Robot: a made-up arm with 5 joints. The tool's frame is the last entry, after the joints.
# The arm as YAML. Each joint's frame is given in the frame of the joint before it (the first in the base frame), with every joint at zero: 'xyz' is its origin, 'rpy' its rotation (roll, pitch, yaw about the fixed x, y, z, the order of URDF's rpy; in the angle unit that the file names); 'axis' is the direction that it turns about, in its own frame. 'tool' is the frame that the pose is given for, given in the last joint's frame.
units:
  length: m
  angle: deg
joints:
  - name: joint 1
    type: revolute
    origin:
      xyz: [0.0, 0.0, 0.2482]
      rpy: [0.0, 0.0, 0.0]
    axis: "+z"
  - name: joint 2
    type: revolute
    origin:
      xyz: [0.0, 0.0, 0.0]
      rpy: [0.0, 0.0, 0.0]
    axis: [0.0, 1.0, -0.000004]
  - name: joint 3
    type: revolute
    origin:
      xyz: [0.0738, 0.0, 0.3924]
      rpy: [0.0, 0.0, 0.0]
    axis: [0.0, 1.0, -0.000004]
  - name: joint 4
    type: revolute
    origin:
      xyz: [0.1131, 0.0, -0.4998]
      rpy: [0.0, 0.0, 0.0]
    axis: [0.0, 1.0, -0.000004]
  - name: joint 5
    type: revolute
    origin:
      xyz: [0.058, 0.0, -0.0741]
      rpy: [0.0, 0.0, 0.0]
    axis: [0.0, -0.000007, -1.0]
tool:
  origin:
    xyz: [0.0, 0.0, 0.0]
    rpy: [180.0, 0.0, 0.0]
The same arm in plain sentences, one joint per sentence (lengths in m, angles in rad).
The arm has five revolute joints in a row. What follows holds with every joint at zero, and every direction is one of the base frame's. The first joint is mounted 0.2482 m along +z from the base frame's origin and turns about +z. The second joint is mounted at the same point as the first joint and turns about +y. The third joint is mounted 0.0738 m along +x and 0.3924 m along +z from the second joint and turns about +y. The fourth joint is mounted 0.1131 m along +x and 0.4998 m along -z from the third joint and turns about +y. The fifth joint is mounted 0.0580 m along +x and 0.0741 m along -z from the fourth joint and turns about -z. The tool frame, which is the frame that the pose is given for, is mounted at the same point as the fifth joint; its axes are the base frame's turned by roll 3.1416, pitch 0.0000 and yaw 0.0000 rad (as in URDF: about the fixed x, then y, then z).
